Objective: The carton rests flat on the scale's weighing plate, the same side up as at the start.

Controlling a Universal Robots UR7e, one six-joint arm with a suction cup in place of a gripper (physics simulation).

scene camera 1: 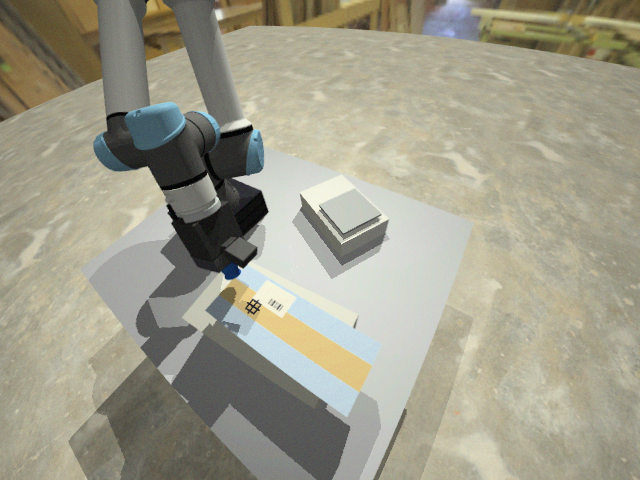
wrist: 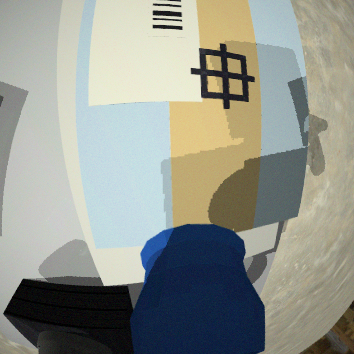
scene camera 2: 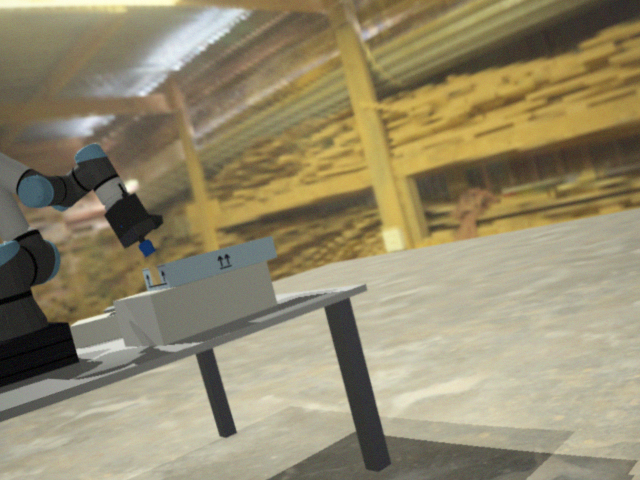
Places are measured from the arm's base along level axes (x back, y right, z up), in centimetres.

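Pixels of known places: hand at its tool point: (scene camera 1: pixel 232 273) (wrist: pixel 193 261) (scene camera 2: pixel 150 253); arm's base at its link origin: (wrist: pixel 74 347) (scene camera 2: pixel 20 333).
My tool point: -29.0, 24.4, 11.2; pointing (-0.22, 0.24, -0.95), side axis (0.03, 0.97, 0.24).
Observation:
For each thing: its top centre in the pictures, then the offset to it from my tool point, as dx, dy, dz.
- light blue carton at its top centre: (scene camera 1: pixel 286 327) (scene camera 2: pixel 208 251) -14.7, +4.8, -3.2
- long beige block at its top centre: (wrist: pixel 183 81) (scene camera 1: pixel 266 316) (scene camera 2: pixel 190 280) -7.6, +3.4, -9.3
- scale at its top centre: (scene camera 2: pixel 114 306) (scene camera 1: pixel 341 200) -10.0, -40.3, -12.5
The light blue carton (scene camera 1: pixel 330 330) (scene camera 2: pixel 206 266) (wrist: pixel 125 150), with a tan tape stripe, a barcode label and a black grid mark on top, lies flat on a long beige block (scene camera 1: pixel 201 311) (scene camera 2: pixel 211 304) (wrist: pixel 117 265) and overhangs it at the far end from the arm. Up-arrows on its sides point up in scene camera 2. The scale (scene camera 1: pixel 330 188) (scene camera 2: pixel 95 330) stands apart on the table, its grey weighing plate (scene camera 1: pixel 351 210) bare. My suction cup (scene camera 1: pixel 232 274) (scene camera 2: pixel 148 253) (wrist: pixel 194 240) is open and holds nothing. It hangs tilted, a little above the carton's near end, with a gap.
The grey table (scene camera 1: pixel 429 227) (scene camera 2: pixel 356 291) bears the block and the scale. The dark robot base (scene camera 1: pixel 253 206) (scene camera 2: pixel 38 351) (wrist: pixel 80 310) stands at the table's back left in scene camera 1, beyond the block's near end. The block lies close to the table's edge.

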